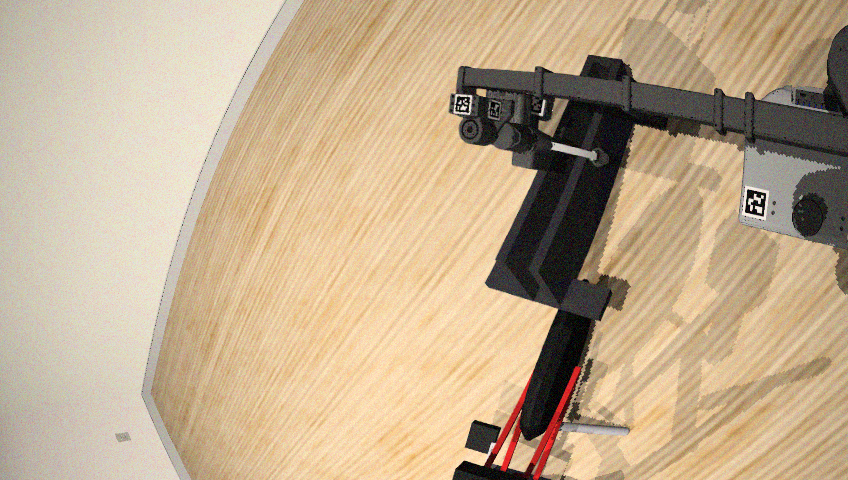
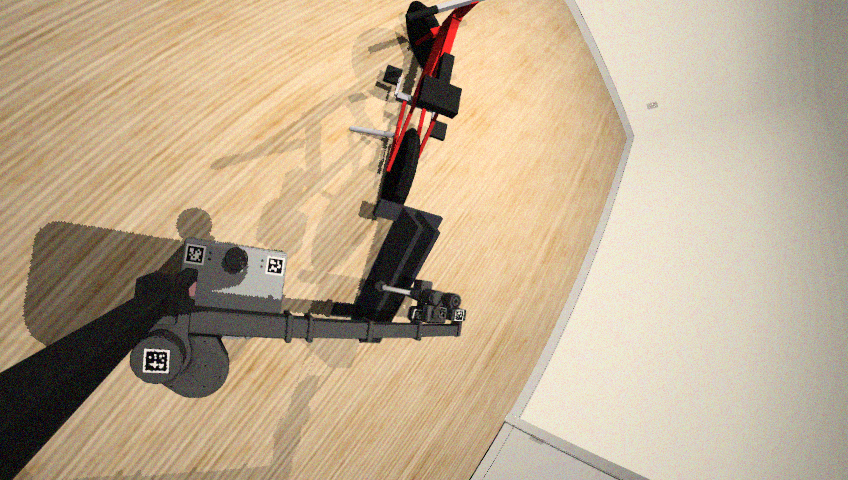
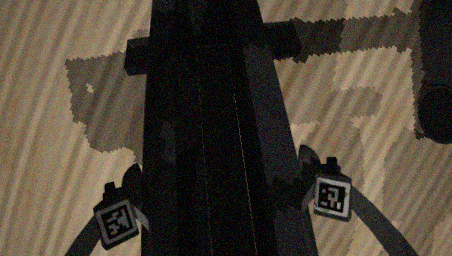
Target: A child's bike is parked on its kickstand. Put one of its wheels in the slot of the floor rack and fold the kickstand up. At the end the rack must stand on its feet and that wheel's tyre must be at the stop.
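Seen in the pictures: gripper, fingertip midpoint: [image 3: 221,174]; robot's base, origin of the base link: [image 1: 805,216] [image 2: 235,257].
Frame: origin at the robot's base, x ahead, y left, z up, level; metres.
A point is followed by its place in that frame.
Note:
The black floor rack [image 1: 586,226] @(x 0.116, y -0.503, z 0.257 m) [image 2: 386,255] @(x 0.091, y -0.503, z 0.248 m) [image 3: 270,125] @(x -0.059, y -0.510, z 0.269 m) is long, with a slot along it and a cross foot at each end; it is low over or on the floor, which I cannot tell. My gripper [image 1: 568,155] @(x -0.023, y -0.545, z 0.242 m) [image 2: 399,289] @(x -0.023, y -0.545, z 0.242 m) [image 3: 221,174] @(x -0.023, y -0.545, z 0.242 m) is shut on it, a finger pad against each side. The red child's bike [image 1: 562,407] @(x 0.495, y -0.473, z 0.249 m) [image 2: 449,41] @(x 0.857, y -0.484, z 0.498 m) stands upright beyond the rack's near-bike end. Its rear wheel [image 1: 553,380] @(x 0.402, y -0.471, z 0.341 m) [image 2: 404,169] @(x 0.387, y -0.472, z 0.344 m) points at the slot and reaches the end foot; overlap there is hidden. The grey kickstand [image 1: 595,428] @(x 0.594, y -0.425, z 0.100 m) [image 2: 371,131] @(x 0.597, y -0.422, z 0.098 m) sticks out sideways.
My base [image 1: 755,166] @(x -0.075, y -0.139, z 0.160 m) [image 2: 258,282] @(x -0.063, y -0.082, z 0.160 m) stands beside the rack, on the kickstand's side. My extended arm [image 1: 666,104] @(x -0.098, y -0.240, z 0.596 m) [image 2: 333,327] @(x -0.097, y -0.212, z 0.596 m) crosses over the rack's far end. A pale wall [image 1: 89,208] @(x 0.372, y -2.568, z 0.703 m) [image 2: 714,237] @(x 0.516, y -2.667, z 0.993 m) runs along the other side, with a grey door-like panel [image 2: 535,460] @(x -1.014, y -1.607, z 0.336 m) at a corner.

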